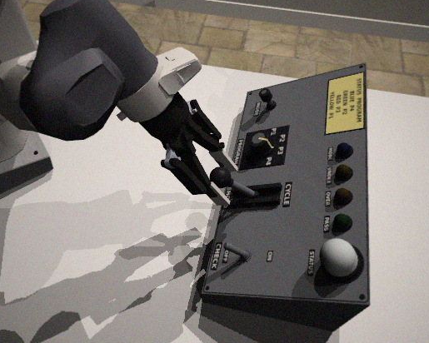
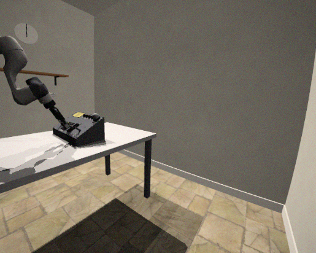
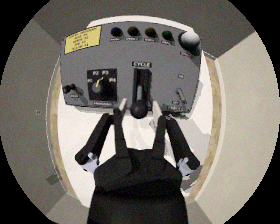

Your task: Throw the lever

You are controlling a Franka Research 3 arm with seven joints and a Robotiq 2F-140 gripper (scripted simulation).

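My gripper is now 30 mm short of the lever and 20 mm above it. From my hand the other things lie so: program dial (90 mm ahead, 100 mm to the left, 30 mm below); then dark grey sloped console (100 mm ahead, 40 mm to the left, 50 mm below); then check switch (30 mm ahead, 130 mm to the right, 30 mm below).
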